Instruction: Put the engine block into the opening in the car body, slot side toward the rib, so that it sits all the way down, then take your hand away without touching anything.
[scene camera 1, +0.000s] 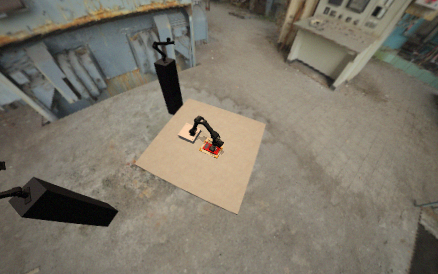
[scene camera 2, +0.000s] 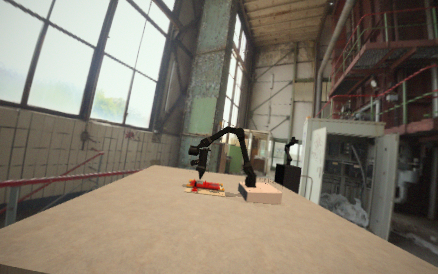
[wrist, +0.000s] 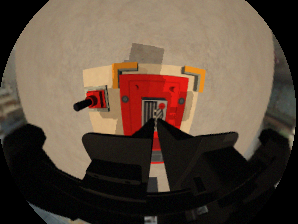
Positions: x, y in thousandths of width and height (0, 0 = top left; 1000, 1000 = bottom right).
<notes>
My gripper (wrist: 522, 542) is shut, holding nothing. I also see a car body (wrist: 451, 391).
</notes>
